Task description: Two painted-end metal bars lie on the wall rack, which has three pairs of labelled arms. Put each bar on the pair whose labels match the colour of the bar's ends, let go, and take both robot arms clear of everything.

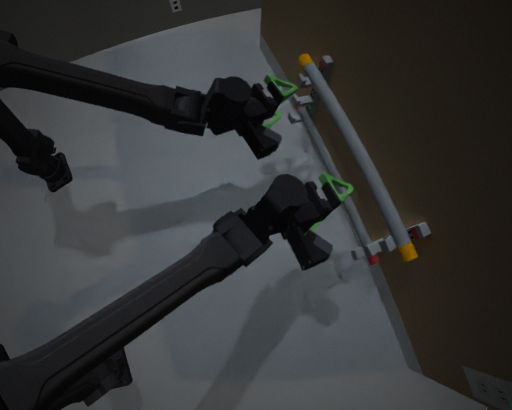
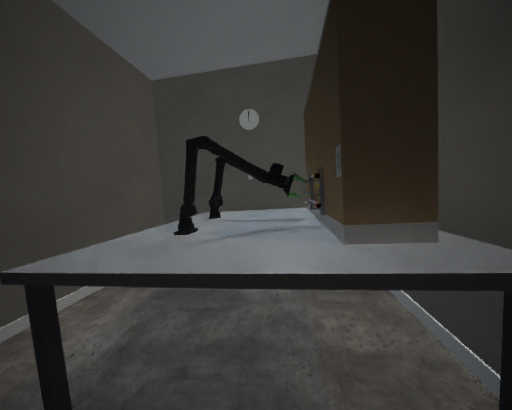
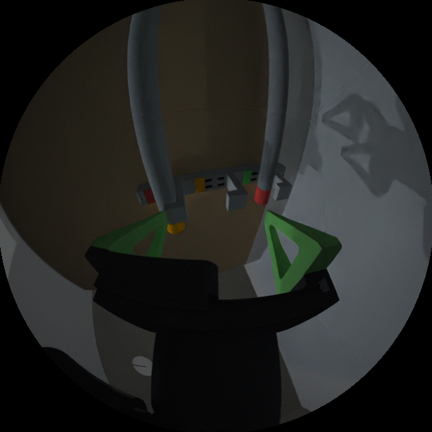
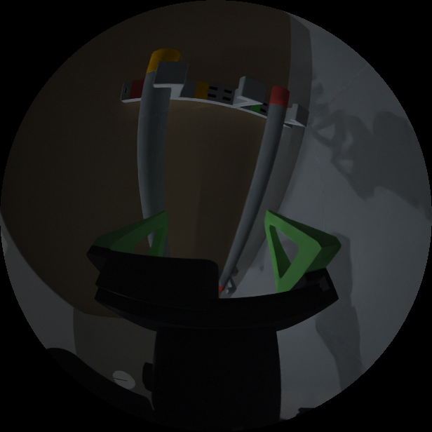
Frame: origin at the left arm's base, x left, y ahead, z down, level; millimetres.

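Seen in the pictures: left gripper, fingertip midpoint: [image 1: 288,101] [image 2: 298,187]; right gripper, fingertip midpoint: [image 1: 339,200] [image 2: 303,188]; left arm's base, link origin: [image 1: 58,172] [image 2: 215,217]; right arm's base, link origin: [image 1: 113,364] [image 2: 186,232].
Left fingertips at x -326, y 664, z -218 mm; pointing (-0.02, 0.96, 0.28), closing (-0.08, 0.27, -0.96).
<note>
Offsets run from my left fingertips to a thing's top centre. "spot": to the spot under its first point. Level surfaces: height alone.
The orange-ended bar {dx -188, dy +28, dz -64 mm} [image 1: 357,150] [image 3: 142,85] [image 4: 151,140] lies across the top pair of arms, beside the red labels. The thinner red-ended bar {dx -193, dy +30, dz +91 mm} [image 1: 320,146] [image 3: 278,65] [image 4: 257,185] lies across the lowest pair, beside the green labels. The wall rack {spot: dx -402, dy +4, dz -94 mm} [image 1: 424,230] [image 3: 189,187] [image 4: 189,89] has orange labels at its middle pair, which holds no bar. My left gripper [image 1: 287,102] [image 3: 215,215] is open and empty, in front of the rack's far end. My right gripper [image 1: 334,207] [image 4: 216,215] is open and empty, in front of the bars nearer the near end.
The rack is fixed low on a brown wall [image 1: 450,125] [image 2: 390,125], with a pale skirting [image 1: 395,320] at its foot. The white table {dz +218 mm} [image 1: 300,350] [image 2: 225,255] spreads beneath both arms. A wall outlet {spot: dx -719, dy -54, dz -84 mm} [image 1: 492,390] [image 2: 338,161] is beyond the rack's near end.
</note>
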